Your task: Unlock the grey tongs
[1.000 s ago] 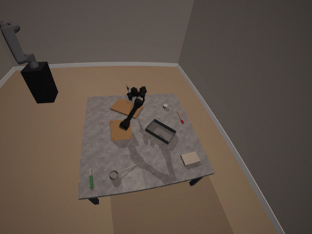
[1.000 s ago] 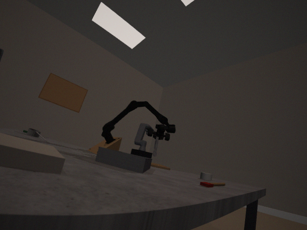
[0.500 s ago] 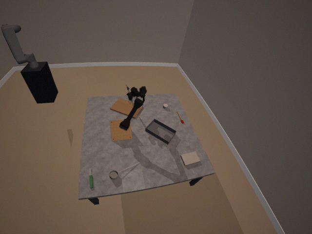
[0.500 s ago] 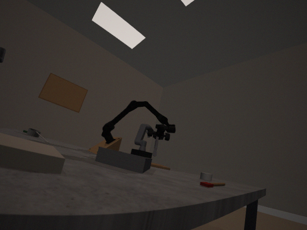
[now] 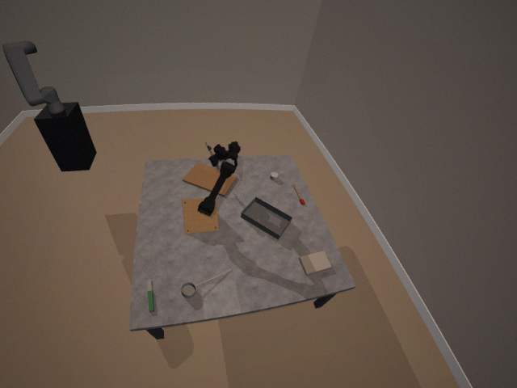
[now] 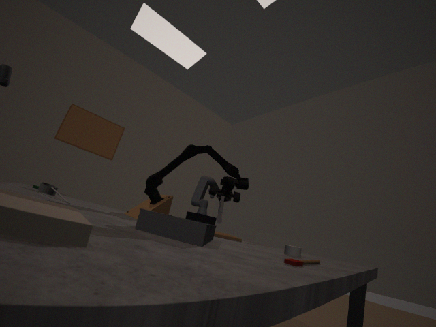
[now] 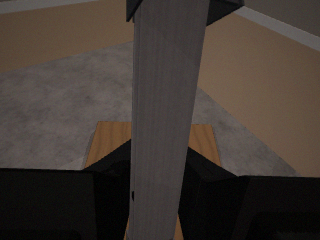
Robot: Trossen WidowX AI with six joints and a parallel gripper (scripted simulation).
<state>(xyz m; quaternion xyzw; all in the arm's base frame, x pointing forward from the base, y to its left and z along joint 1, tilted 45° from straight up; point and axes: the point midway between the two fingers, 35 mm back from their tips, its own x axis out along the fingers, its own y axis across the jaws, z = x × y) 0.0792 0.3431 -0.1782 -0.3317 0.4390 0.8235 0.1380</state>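
Right now my gripper tip is 1 cm short of the wooden board and 20 cm above it. The rest, counted from my gripper tip: grey roasting tin (36 cm ahead, 44 cm to the right, 18 cm below); white cylinder (53 cm ahead, 2 cm to the right, 19 cm below); red-handled tool (68 cm ahead, 26 cm to the right, 20 cm below).
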